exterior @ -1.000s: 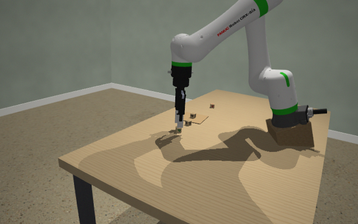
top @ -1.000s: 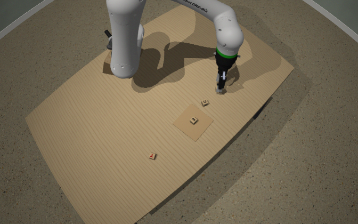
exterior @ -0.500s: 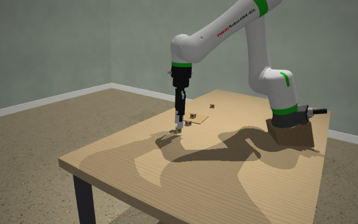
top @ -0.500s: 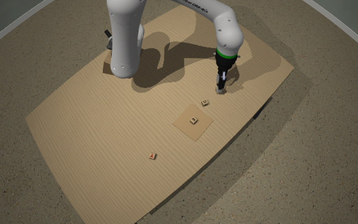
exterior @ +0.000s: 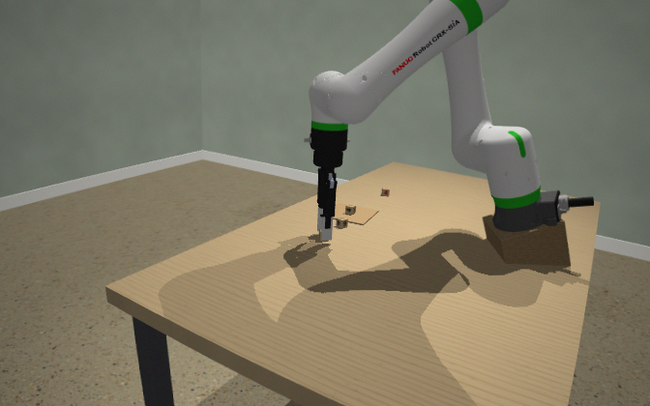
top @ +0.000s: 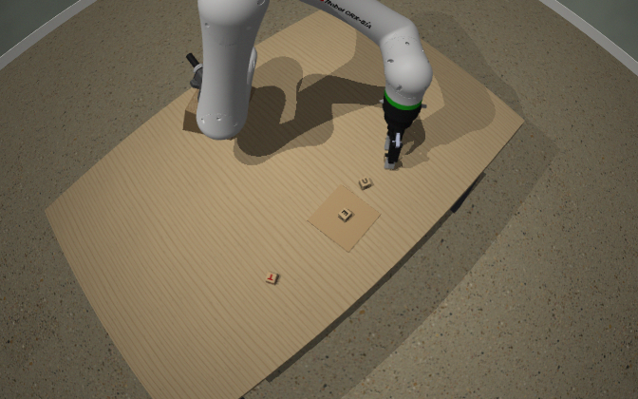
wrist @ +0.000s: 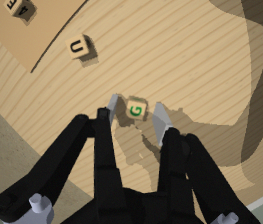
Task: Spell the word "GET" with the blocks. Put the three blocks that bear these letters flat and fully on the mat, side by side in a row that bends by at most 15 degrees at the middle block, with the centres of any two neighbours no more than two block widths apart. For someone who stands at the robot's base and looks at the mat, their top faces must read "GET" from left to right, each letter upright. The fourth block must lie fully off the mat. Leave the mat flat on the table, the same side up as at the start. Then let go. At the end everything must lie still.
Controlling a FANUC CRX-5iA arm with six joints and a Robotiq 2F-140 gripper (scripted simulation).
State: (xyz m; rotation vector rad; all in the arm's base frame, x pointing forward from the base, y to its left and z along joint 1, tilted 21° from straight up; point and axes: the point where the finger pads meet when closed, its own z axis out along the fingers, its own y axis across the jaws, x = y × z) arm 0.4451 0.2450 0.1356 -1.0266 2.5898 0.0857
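Now: the mat 50 mm ahead of my hand, 220 mm to the right of it and 40 mm below it.
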